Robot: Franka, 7 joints.
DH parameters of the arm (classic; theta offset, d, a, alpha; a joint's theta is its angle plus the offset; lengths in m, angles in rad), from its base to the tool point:
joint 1: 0 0.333 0 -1.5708
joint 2: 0 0 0 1.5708
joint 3: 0 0.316 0.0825 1.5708
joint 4: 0 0 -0.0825 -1.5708
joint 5: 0 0.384 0 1.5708
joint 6: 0 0 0.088 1.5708
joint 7: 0 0.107 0 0
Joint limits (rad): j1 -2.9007..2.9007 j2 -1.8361..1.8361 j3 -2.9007..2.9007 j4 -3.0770..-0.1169 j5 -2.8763..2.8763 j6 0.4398..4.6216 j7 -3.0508..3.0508
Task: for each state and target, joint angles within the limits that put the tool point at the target. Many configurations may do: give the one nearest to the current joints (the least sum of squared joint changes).
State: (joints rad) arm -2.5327 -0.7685 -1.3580 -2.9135 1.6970 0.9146 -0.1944
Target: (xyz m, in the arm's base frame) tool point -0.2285 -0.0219 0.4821
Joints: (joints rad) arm -2.3800 -0.8882 -1.0908 -2.9896 1.6450 0.8567 -0.1944
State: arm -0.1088 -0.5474 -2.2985 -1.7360 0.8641 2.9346 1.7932
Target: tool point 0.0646 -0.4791 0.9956
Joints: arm 0.4381 -0.0273 -1.7749 -1.0665 0.7389 2.7858 1.7932
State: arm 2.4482 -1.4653 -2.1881 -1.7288 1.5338 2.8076 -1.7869
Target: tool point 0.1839 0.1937 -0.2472
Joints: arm 2.6825 -1.8361 -2.6119 -1.9030 1.5409 2.8403 -1.7869
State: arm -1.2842 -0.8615 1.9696 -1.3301 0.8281 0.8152 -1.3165
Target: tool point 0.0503 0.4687 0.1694
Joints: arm -1.0603 -1.0065 2.2569 -1.7496 0.7579 0.6712 -1.3165
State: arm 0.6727 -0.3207 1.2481 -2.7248 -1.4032 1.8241 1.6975
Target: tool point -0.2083 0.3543 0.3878
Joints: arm 1.0107 -0.5725 1.3226 -2.5727 -1.4039 1.6986 1.6975
